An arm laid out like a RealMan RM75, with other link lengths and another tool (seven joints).
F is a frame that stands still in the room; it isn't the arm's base.
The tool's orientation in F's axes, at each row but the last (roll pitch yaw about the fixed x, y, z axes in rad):
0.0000 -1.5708 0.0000
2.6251 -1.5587 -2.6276
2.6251 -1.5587 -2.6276
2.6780 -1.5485 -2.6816
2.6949 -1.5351 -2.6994
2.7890 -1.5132 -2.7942
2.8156 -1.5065 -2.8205
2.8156 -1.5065 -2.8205
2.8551 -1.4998 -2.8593
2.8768 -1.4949 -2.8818
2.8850 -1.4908 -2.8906
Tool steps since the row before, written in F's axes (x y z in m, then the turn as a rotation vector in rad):
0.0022 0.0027 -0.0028 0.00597 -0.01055 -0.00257
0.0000 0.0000 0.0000 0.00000 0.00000 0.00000
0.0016 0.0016 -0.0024 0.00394 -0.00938 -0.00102
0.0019 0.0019 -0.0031 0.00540 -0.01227 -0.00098
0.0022 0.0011 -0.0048 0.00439 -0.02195 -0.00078
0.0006 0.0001 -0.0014 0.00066 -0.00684 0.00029
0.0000 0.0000 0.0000 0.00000 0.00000 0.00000
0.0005 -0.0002 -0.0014 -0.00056 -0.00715 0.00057
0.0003 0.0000 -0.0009 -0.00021 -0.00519 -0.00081
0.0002 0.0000 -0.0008 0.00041 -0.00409 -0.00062
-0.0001 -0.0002 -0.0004 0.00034 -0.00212 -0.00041
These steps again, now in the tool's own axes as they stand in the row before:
-0.0028 0.0027 -0.0022 -0.00257 -0.01055 -0.00597
0.0000 0.0000 0.0000 0.00000 0.00000 0.00000
-0.0024 0.0016 -0.0016 -0.00101 -0.00938 -0.00395
-0.0032 0.0019 -0.0018 -0.00097 -0.01226 -0.00542
-0.0049 0.0010 -0.0020 -0.00059 -0.02194 -0.00447
-0.0014 0.0001 -0.0005 0.00039 -0.00683 -0.00071
0.0000 0.0000 0.0000 0.00000 0.00000 0.00000
-0.0014 -0.0002 -0.0004 0.00075 -0.00714 0.00048
-0.0009 0.0000 -0.0002 -0.00069 -0.00521 0.00024
-0.0008 0.0000 -0.0001 -0.00057 -0.00410 -0.00039
-0.0004 -0.0002 0.0001 -0.00039 -0.00213 -0.00032

